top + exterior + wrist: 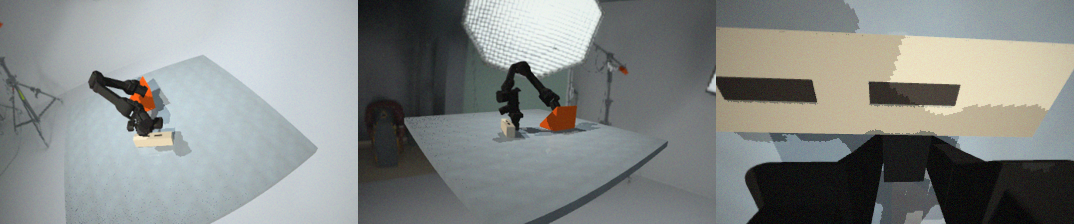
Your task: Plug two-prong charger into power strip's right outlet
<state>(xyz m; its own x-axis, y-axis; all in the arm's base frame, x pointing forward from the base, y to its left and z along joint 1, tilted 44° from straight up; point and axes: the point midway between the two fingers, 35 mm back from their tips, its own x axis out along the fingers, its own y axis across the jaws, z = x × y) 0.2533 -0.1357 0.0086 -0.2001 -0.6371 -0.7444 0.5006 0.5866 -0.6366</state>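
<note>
My gripper tip is 2 cm short of the dark two-prong charger, 1 cm to the left of it and 1 cm below it.
</note>
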